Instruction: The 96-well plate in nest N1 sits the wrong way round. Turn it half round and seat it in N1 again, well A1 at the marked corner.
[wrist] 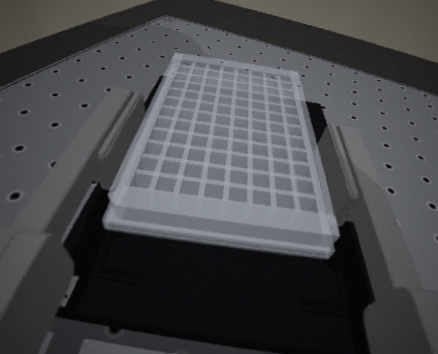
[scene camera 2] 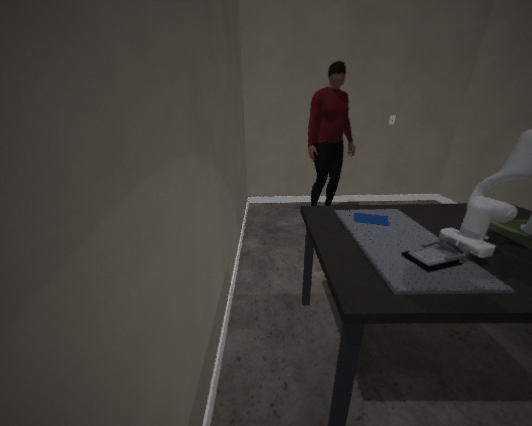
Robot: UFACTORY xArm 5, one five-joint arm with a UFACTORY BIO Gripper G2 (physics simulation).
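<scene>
The clear 96-well plate (scene camera 2: pixel 434 256) (wrist: pixel 225 145) is over the black nest N1 (scene camera 2: pixel 429 268) (wrist: pixel 215 285), long side running away from the wrist camera. My gripper (scene camera 2: pixel 447 251) (wrist: pixel 231 150) is shut on the plate, one finger pad against each long side. The plate looks level and close above the nest; the scene view is too small to show the gap clearly. A sliver of the nest's white corner label (wrist: pixel 70 291) shows beside the left finger, its lettering hidden. The plate's own A1 mark cannot be made out.
A grey perforated board (scene camera 2: pixel 390 245) (wrist: pixel 45 100) lies under the nest on the dark table (scene camera 2: pixel 400 302) (wrist: pixel 260 25). A blue flat piece (scene camera 2: pixel 371 219) lies at the board's far end. A green base (scene camera 2: pixel 515 232) is at the right. A person in red (scene camera 2: pixel 330 115) stands behind the table.
</scene>
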